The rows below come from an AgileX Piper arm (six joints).
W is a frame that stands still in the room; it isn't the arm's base.
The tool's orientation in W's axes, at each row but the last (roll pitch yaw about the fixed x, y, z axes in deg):
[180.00, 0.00, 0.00]
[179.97, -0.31, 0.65]
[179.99, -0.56, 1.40]
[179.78, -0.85, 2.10]
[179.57, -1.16, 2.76]
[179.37, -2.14, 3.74]
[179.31, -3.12, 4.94]
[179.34, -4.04, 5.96]
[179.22, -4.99, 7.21]
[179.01, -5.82, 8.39]
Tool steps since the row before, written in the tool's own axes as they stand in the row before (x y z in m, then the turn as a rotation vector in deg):
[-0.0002, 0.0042, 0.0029, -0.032, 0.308, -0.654]
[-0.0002, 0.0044, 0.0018, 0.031, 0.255, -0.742]
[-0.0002, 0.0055, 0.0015, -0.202, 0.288, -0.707]
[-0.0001, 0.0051, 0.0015, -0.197, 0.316, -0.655]
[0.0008, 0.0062, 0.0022, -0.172, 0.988, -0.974]
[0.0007, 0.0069, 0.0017, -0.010, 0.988, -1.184]
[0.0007, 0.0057, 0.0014, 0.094, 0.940, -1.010]
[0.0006, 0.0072, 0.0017, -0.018, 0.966, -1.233]
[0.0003, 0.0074, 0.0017, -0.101, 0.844, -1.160]
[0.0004, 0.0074, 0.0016, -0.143, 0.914, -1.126]
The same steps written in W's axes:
[-0.0002, -0.0042, -0.0029, -0.032, -0.308, 0.654]
[-0.0001, -0.0044, -0.0018, 0.030, -0.254, 0.742]
[-0.0001, -0.0055, -0.0015, -0.202, -0.293, 0.705]
[0.0001, -0.0051, -0.0015, -0.195, -0.321, 0.653]
[0.0011, -0.0062, -0.0021, -0.144, -0.989, 0.978]
[0.0012, -0.0069, -0.0016, 0.009, -0.976, 1.194]
[0.0013, -0.0056, -0.0013, 0.118, -0.921, 1.025]
[0.0015, -0.0071, -0.0016, -0.006, -0.958, 1.240]
[0.0014, -0.0073, -0.0016, -0.097, -0.847, 1.158]
[0.0016, -0.0073, -0.0014, -0.125, -0.922, 1.121]

